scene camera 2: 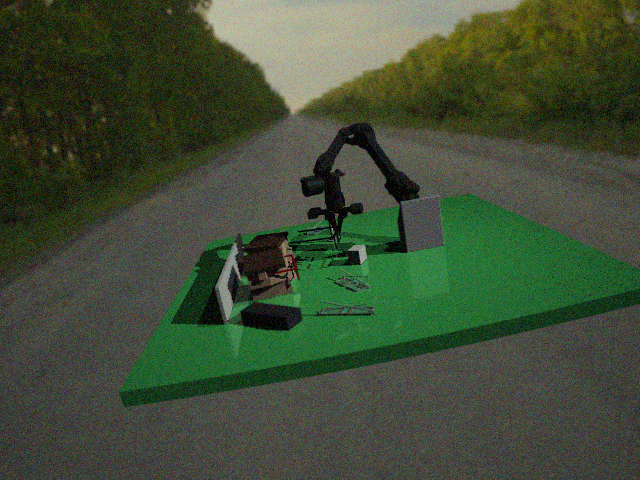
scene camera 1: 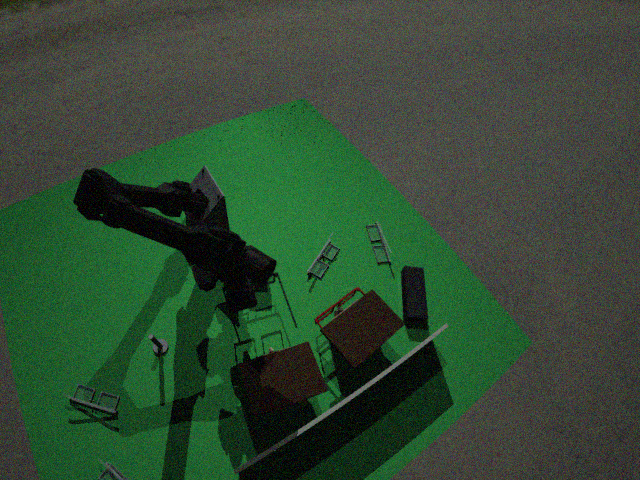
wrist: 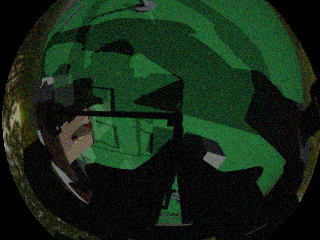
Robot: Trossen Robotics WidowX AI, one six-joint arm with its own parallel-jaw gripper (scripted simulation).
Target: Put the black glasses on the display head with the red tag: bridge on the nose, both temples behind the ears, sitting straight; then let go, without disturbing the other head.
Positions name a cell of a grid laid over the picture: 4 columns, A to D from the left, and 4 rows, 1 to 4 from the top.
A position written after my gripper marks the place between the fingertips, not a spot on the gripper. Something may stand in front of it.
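Observation:
You'd see my gripper (scene camera 1: B3) there, and again in scene camera 2 (scene camera 2: C2) and the wrist view (wrist: C3). There's a black box (scene camera 1: C3) too, and scene camera 2 has it as well (scene camera 2: B3), but the wrist view misses the box, since it's hidden by my gripper.

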